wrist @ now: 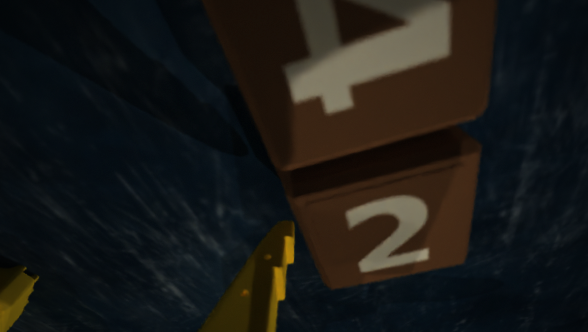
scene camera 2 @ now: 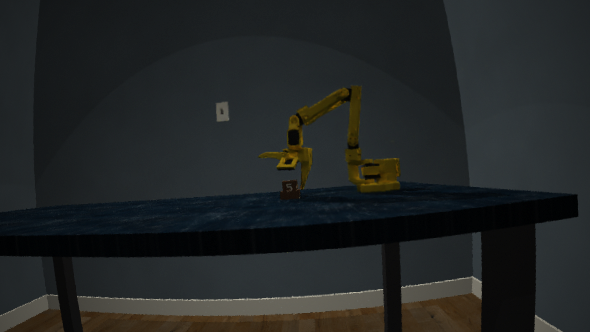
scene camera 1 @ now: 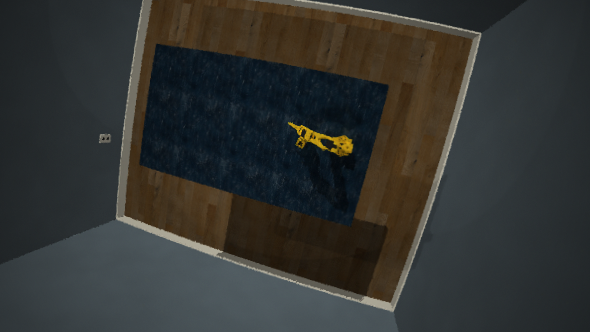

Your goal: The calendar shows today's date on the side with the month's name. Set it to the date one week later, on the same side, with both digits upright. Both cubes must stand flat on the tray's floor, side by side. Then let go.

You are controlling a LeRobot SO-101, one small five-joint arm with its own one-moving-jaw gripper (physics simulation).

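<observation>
A brown cube (scene camera 2: 285, 189) (wrist: 400, 117) shows a white 5 on its side in scene camera 2 and a white 4 on its upper face in the wrist view. A second brown cube face (wrist: 447, 225) with a white 2 shows below it in the wrist view, set lower. A dark strip runs between them. The brown tray shows as a small base under the 5 in scene camera 2; its inside is hidden. My gripper (scene camera 2: 281, 171) is wide open and empty; its fixed jaw's tip is close beside the cubes, contact unclear. The month's name is not readable.
The dark blue table top (scene camera 1: 215, 125) (scene camera 2: 150, 215) lies under the calendar. The yellow arm (scene camera 1: 325, 141) (scene camera 2: 325, 107) reaches from its base (scene camera 2: 379, 186) over the table. Its shadow falls across the table in scene camera 1.
</observation>
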